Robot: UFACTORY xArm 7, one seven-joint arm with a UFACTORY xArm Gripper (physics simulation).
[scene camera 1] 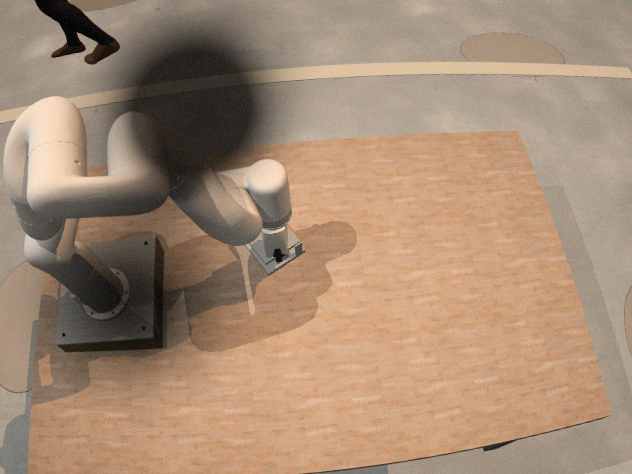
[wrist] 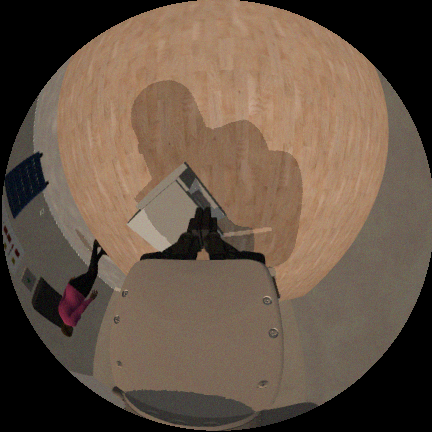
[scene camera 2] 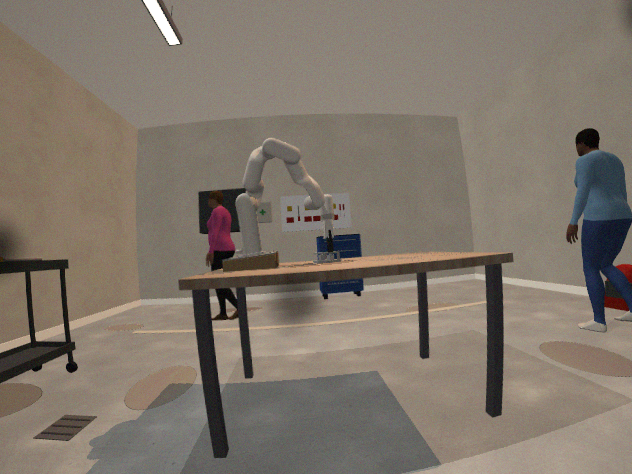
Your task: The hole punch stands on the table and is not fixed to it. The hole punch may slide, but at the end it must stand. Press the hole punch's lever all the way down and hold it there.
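Frame: origin at the arm's base, x left, y back, z up, level; metres.
Seen in the pictures: gripper, fingertip midpoint: (scene camera 1: 280, 253) (wrist: 204, 216) (scene camera 2: 330, 252); arm's base at its link origin: (scene camera 1: 106, 294) (scene camera 2: 253, 254).
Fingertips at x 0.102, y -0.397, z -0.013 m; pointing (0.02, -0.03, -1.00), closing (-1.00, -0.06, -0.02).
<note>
Offsets run from my fingertips to a thing's top centre.
The light grey hole punch {dx +0.050, dy +0.021, dz +0.000 m} (scene camera 1: 298, 248) (scene camera 2: 320, 257) (wrist: 162, 186) stands upright on the wooden table (scene camera 1: 433, 306) (scene camera 2: 408, 265) (wrist: 300, 100). Its broad flat lever {dx +0.048, dy +0.024, dz +0.000 m} (wrist: 167, 210) lies low over the base and looks nearly level; whether it is at the very bottom of its travel cannot be told. My gripper (scene camera 1: 278, 256) (scene camera 2: 330, 255) (wrist: 204, 216) is shut and empty, pointing down. Its black fingertips are at the lever's edge on the side of the punching slots and seem to touch it. The fingers and the arm hide part of the lever and the exact contact.
The arm's base block (scene camera 1: 112, 326) (scene camera 2: 250, 261) stands on the table to the left of the hole punch in both scene views. Away from the table are a person in pink (scene camera 2: 220, 229) (wrist: 74, 305), a person in light blue (scene camera 2: 602, 183), a blue cabinet (scene camera 2: 352, 244) and a dark trolley (scene camera 2: 35, 264).
</note>
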